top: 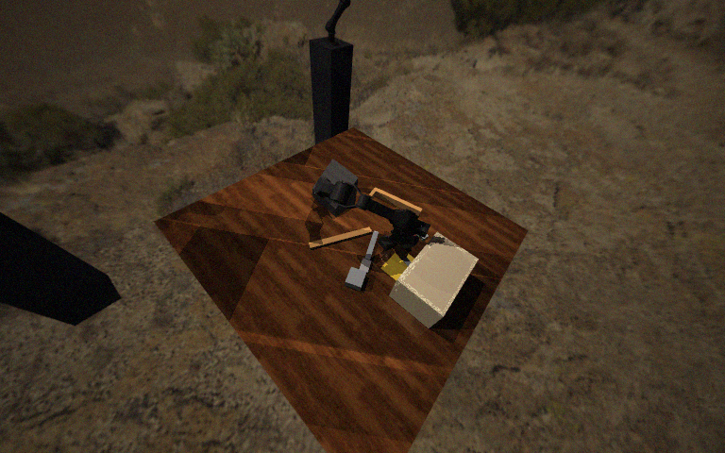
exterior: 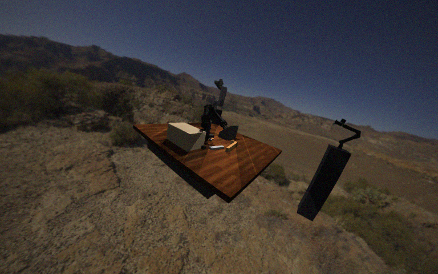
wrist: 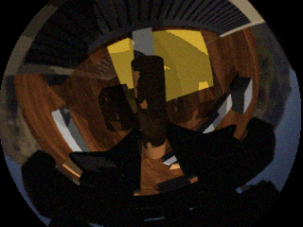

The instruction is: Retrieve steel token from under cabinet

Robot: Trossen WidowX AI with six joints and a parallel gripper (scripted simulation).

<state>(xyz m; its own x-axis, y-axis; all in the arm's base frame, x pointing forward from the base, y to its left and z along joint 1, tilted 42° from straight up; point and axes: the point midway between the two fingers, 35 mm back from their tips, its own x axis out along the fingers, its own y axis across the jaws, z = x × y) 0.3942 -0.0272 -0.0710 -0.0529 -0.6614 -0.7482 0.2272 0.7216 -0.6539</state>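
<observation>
The grey scraper lies 5 cm behind my gripper tip and 12 cm to the right of it. Also, from my gripper tip: steel token: 23 cm ahead, 8 cm to the right; then wooden stick: 21 cm behind, 14 cm to the right; then grey bar: 1 cm ahead, 17 cm to the left.
</observation>
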